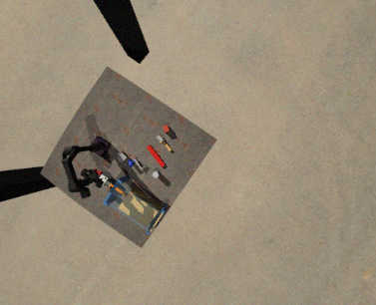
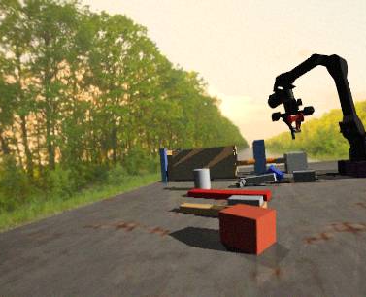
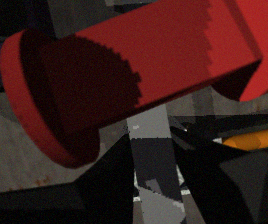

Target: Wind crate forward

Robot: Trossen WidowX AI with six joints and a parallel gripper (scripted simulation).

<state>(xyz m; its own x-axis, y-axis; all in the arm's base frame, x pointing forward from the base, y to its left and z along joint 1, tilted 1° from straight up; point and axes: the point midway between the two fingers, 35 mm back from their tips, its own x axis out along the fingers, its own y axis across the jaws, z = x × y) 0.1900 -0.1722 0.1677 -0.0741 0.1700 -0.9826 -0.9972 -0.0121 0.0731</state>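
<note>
Right now the winch handle with red grip is 1 cm to the right of my gripper tip and 2 cm above it. Also, from my gripper tip: dark block (3 cm ahead, 19 cm to the left, 16 cm below); then red knob (4 cm to the left, 4 cm above); then winch (1 cm behind, 8 cm to the right, 15 cm below).
</note>
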